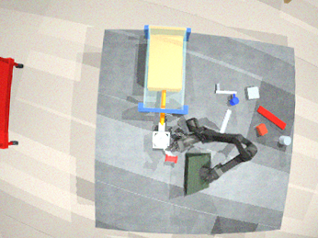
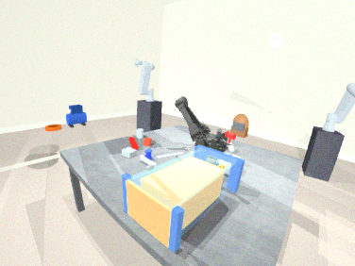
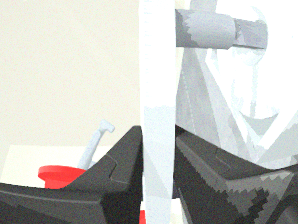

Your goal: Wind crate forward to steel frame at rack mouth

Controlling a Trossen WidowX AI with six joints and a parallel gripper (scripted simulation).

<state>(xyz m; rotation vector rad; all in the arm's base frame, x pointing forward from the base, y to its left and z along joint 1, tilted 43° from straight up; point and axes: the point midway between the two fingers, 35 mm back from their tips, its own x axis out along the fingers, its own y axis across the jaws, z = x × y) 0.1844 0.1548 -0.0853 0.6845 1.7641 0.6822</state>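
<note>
Now: gripper tip 10 mm to the left of the winch handle with red grip, 10 mm below it and 10 mm past it. The rest, counted from my gripper tip: blue frame: 210 mm ahead, 30 mm below, 10 mm to the right; white bar: 380 mm to the right, 130 mm below, 80 mm ahead; white winch: 100 mm below, 30 mm ahead, 10 mm to the left.
</note>
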